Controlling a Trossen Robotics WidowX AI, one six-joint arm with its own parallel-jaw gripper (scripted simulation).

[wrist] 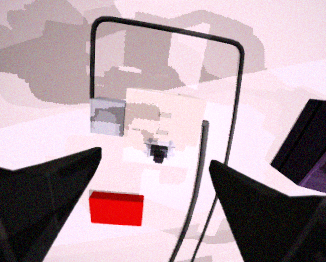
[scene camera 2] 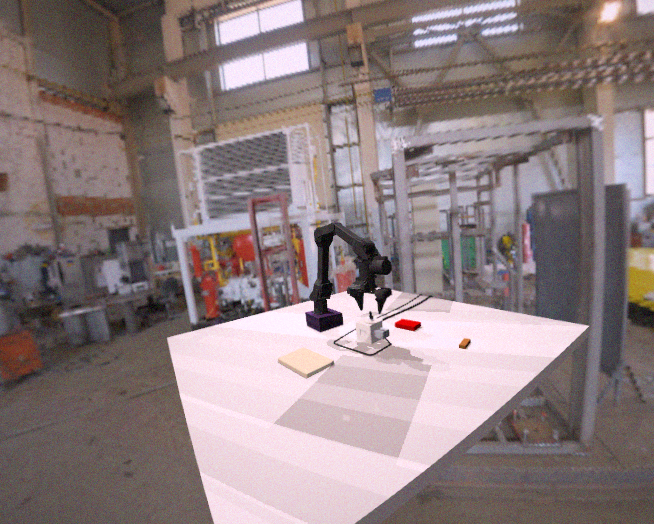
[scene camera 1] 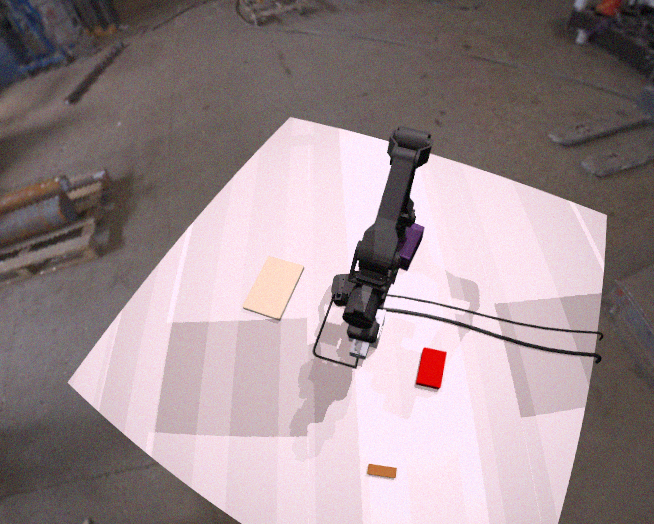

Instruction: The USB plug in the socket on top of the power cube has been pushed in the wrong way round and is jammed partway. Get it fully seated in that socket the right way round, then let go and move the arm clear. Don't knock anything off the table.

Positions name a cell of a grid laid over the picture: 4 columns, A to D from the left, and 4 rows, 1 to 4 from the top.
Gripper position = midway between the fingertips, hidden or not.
Note:
My gripper (scene camera 1: C3) is open, holding nothing. Also in view: a red block (scene camera 1: C3) and a beige plate (scene camera 1: B3).
The red block is seen too in the wrist view (wrist: B4). The beige plate is seen too in scene camera 2 (scene camera 2: B3). My gripper is seen too in the wrist view (wrist: B3) and in scene camera 2 (scene camera 2: C3). The wrist view misses the beige plate: it is out of frame.

